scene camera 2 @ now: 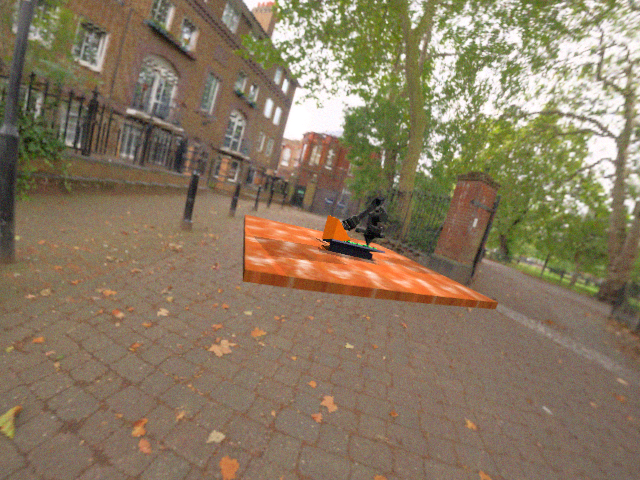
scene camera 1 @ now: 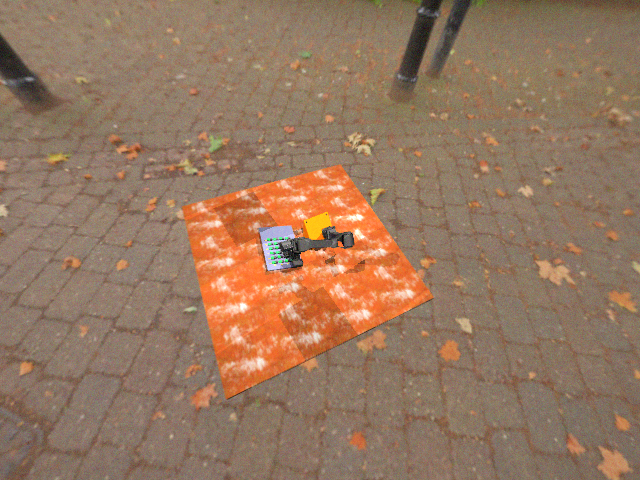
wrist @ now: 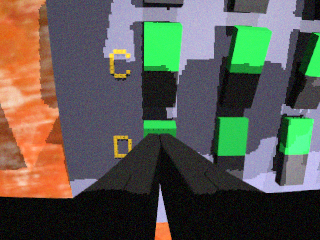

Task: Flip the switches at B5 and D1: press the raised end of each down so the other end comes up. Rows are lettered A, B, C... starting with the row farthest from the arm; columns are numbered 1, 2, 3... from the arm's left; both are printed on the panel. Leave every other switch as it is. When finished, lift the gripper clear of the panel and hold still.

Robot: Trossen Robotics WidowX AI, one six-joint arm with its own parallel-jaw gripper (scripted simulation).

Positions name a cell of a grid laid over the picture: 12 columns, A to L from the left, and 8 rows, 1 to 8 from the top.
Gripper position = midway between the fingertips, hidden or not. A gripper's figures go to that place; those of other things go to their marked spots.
Labels:
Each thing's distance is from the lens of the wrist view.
my gripper (wrist: F5): 0.10 m
rocker switch (wrist: G2): 0.09 m

